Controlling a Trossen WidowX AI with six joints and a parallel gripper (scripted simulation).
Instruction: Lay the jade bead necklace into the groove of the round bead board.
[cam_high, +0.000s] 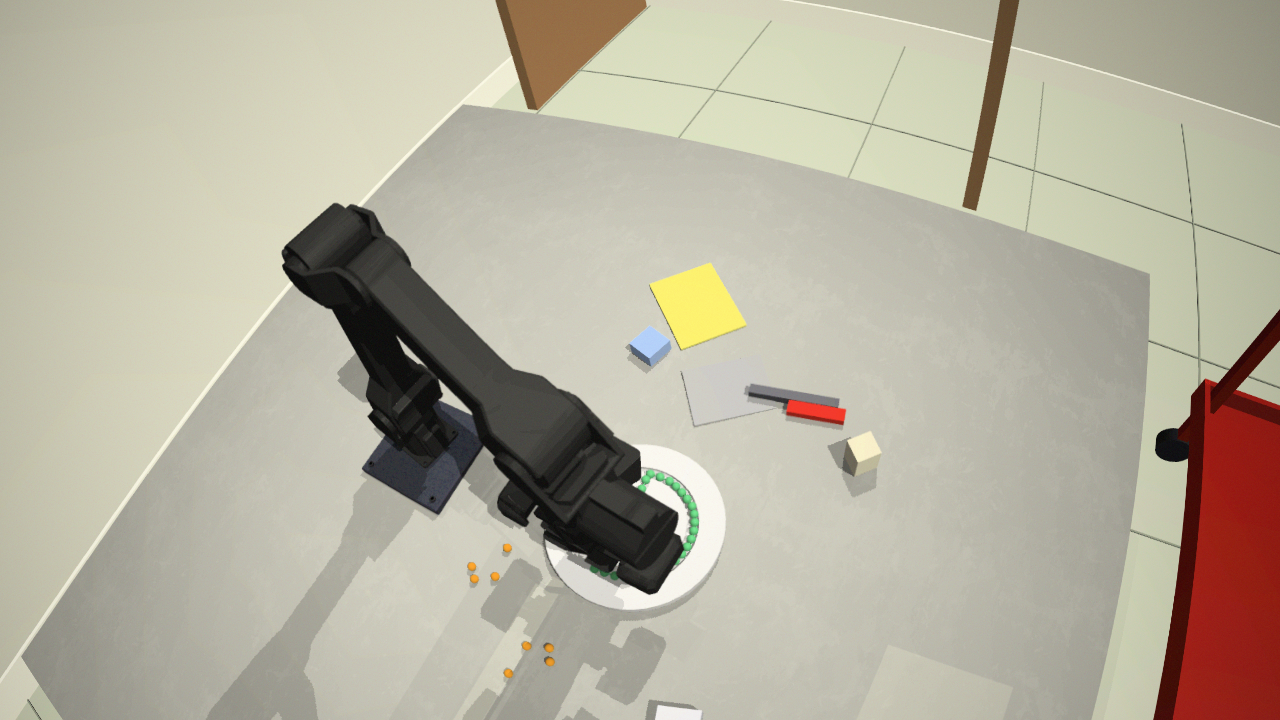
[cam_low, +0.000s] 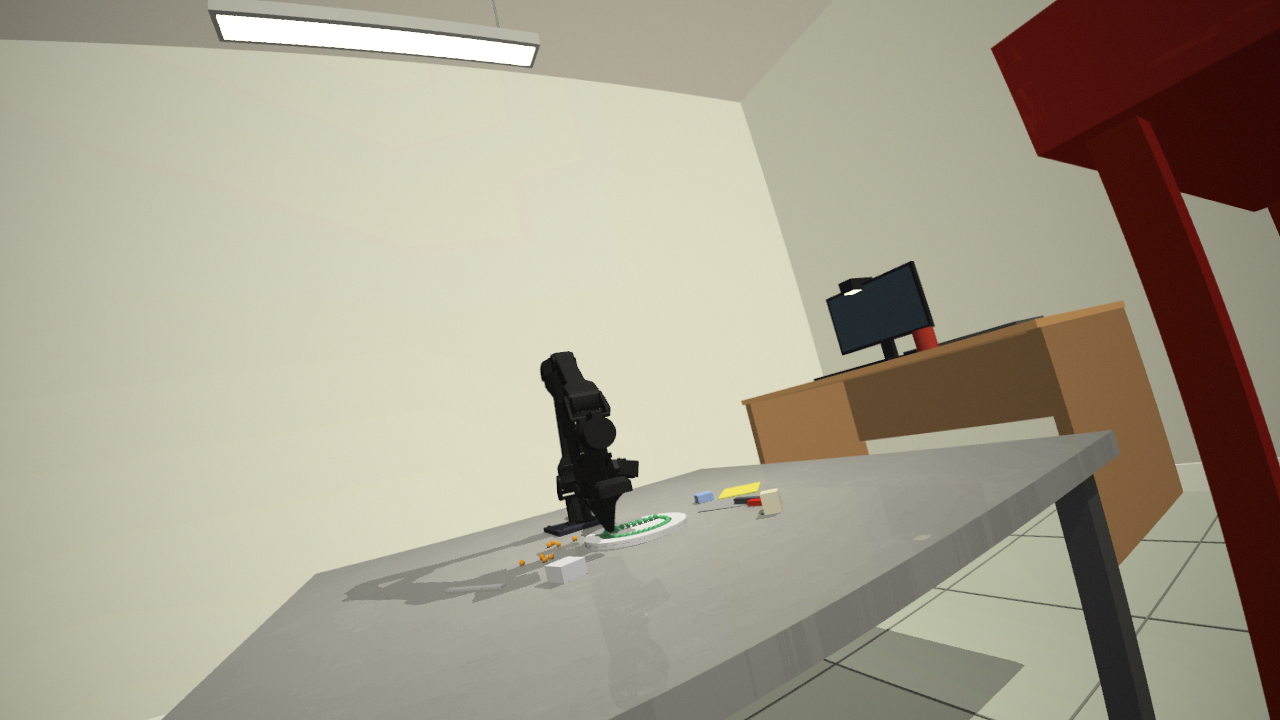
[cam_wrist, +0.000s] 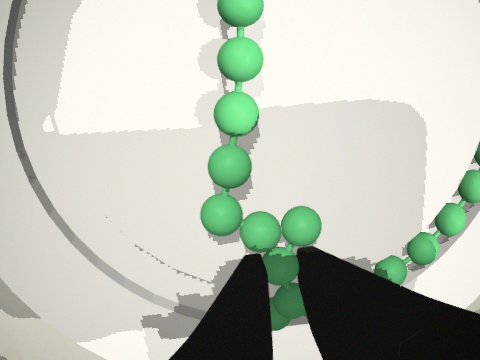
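Right now my gripper tip is 50 mm to the right of the inner disc and 10 mm above it. Round my gripper tip: grey rod (90 mm ahead, 250 mm to the right, 10 mm below); then grey sheet (10 mm behind, 250 mm to the left, 20 mm below); then bead board (50 mm to the left, 10 mm below).
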